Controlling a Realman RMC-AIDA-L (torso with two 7-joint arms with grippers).
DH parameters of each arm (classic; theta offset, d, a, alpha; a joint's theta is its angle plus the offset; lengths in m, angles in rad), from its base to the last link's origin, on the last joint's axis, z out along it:
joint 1: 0 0.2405 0 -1.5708
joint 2: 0 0 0 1.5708
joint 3: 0 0.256 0 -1.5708
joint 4: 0 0 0 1.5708
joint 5: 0 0.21 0 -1.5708
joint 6: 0 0 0 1.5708
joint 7: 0 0.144 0 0
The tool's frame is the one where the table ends.
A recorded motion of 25 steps. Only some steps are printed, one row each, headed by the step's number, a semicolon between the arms.
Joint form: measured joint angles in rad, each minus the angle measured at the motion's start. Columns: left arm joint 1, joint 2, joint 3, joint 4, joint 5, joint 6, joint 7; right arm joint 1, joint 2, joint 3, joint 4, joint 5, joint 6, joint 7.
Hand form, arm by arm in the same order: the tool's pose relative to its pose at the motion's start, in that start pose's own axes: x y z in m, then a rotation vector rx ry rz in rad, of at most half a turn. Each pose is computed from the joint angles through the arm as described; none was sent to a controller.
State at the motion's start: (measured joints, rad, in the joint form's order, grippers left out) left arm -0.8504 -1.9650 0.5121 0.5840 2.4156 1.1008 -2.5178; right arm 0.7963 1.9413 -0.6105 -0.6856 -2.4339 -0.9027 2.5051
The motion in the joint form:
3: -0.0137 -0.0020 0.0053 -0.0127 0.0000 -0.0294 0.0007; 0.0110 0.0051 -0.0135 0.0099 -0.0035 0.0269 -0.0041
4: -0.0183 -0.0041 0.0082 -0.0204 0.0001 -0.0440 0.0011; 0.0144 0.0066 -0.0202 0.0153 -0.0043 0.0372 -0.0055
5: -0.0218 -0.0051 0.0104 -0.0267 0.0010 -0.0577 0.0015; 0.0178 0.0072 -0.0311 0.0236 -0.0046 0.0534 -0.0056
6: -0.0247 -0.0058 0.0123 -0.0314 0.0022 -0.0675 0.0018; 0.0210 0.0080 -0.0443 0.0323 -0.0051 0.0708 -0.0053
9: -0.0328 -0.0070 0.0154 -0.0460 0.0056 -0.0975 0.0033; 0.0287 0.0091 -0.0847 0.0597 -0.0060 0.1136 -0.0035
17: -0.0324 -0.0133 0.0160 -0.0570 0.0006 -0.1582 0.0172; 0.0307 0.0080 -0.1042 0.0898 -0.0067 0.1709 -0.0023
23: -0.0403 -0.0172 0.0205 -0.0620 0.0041 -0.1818 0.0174; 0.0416 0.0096 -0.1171 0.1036 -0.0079 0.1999 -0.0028
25: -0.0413 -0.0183 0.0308 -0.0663 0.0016 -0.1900 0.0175; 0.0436 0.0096 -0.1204 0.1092 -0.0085 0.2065 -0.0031
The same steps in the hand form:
3: 0.0027 0.0035 0.0045 0.0067 0.0109 0.0074; -0.0008 0.0047 0.0045 0.0060 -0.0054 -0.0180
4: 0.0026 0.0044 0.0071 0.0106 0.0140 0.0085; -0.0005 0.0062 0.0064 0.0086 -0.0056 -0.0246
5: 0.0029 0.0047 0.0088 0.0159 0.0180 0.0098; -0.0002 0.0074 0.0086 0.0146 -0.0068 -0.0323
6: 0.0031 0.0051 0.0101 0.0200 0.0204 0.0115; 0.0004 0.0086 0.0109 0.0215 -0.0074 -0.0414
9: 0.0040 0.0055 0.0137 0.0326 0.0297 0.0149; 0.0039 0.0118 0.0176 0.0385 -0.0008 -0.0673
17: 0.0059 0.0015 0.0166 0.0599 0.0673 0.0181; 0.0060 0.0082 0.0217 0.0693 -0.0135 -0.0725
23: 0.0073 0.0034 0.0196 0.0692 0.0763 0.0259; 0.0047 0.0116 0.0253 0.0773 -0.0221 -0.0860
25: 0.0064 0.0040 0.0212 0.0727 0.0742 0.0309; 0.0052 0.0120 0.0262 0.0798 -0.0216 -0.0885

